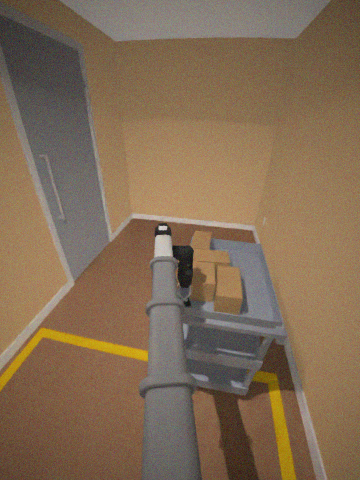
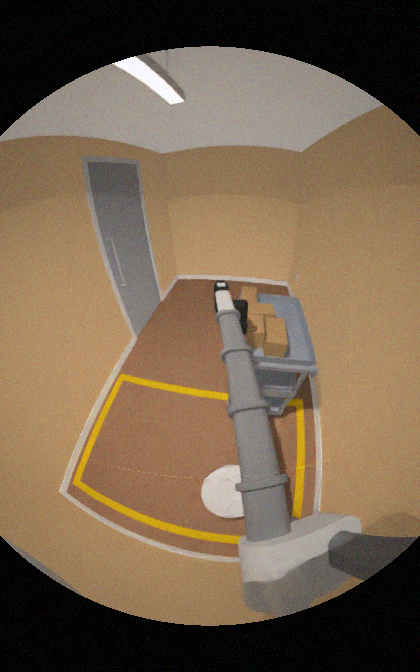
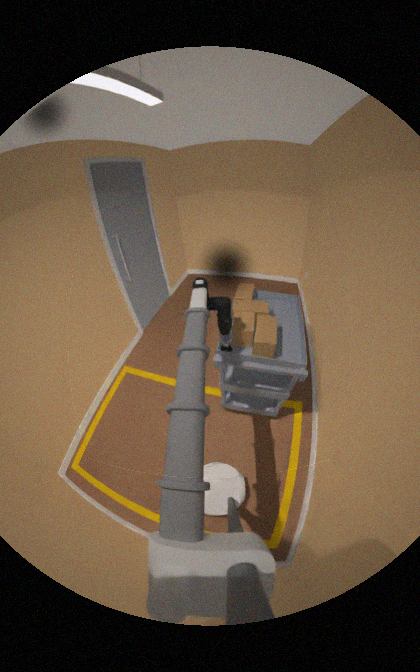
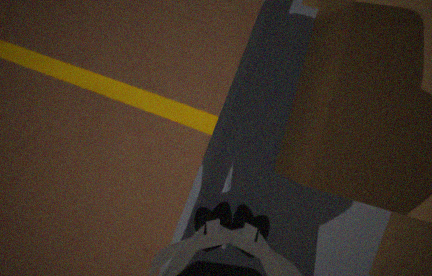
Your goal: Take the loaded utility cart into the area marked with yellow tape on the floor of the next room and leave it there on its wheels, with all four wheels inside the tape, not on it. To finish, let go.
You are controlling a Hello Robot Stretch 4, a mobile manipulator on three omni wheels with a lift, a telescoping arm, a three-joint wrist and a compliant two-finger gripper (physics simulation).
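Places are measured from the robot's base along level axes (x right, y ahead, z up), in centimetres.
Where they show: gripper, between the fingertips: [image 4: 232,219].
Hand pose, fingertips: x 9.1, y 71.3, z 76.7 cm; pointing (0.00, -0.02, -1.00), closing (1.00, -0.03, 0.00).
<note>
Each offset is from my fingertips to the top centre of the thing. "pt": to the spot under its first point.
The blue-grey utility cart [image 1: 260,280] [image 2: 297,335] [image 3: 292,325] [image 4: 345,240] stands upright at the right, with several brown boxes {dx +21.3, dy +4.7, dz +11.7 cm} [image 1: 229,290] [image 2: 275,336] [image 3: 265,335] {pt dx +5.8, dy +9.2, dz +11.7 cm} [image 4: 360,100] in its top tray. Its near end reaches over the far line of the yellow tape [image 1: 95,343] [image 2: 175,388] [image 3: 150,376] [image 4: 125,93], near the far right corner; most of it lies beyond that line. Its wheels are hidden or too small to tell. My gripper [image 1: 186,298] [image 3: 226,348] [image 4: 232,219] is at the tray's near left corner, fingers almost together, apparently shut on the cart's rim.
A wall [image 1: 320,225] runs close along the cart's right side. A grey door [image 1: 75,150] [image 2: 120,225] [image 3: 125,210] is in the left wall. My telescoping arm [image 1: 167,340] [image 2: 245,380] [image 3: 186,380] crosses over the taped area. A white disc [image 2: 222,492] [image 3: 225,487] shows low within the tape outline.
</note>
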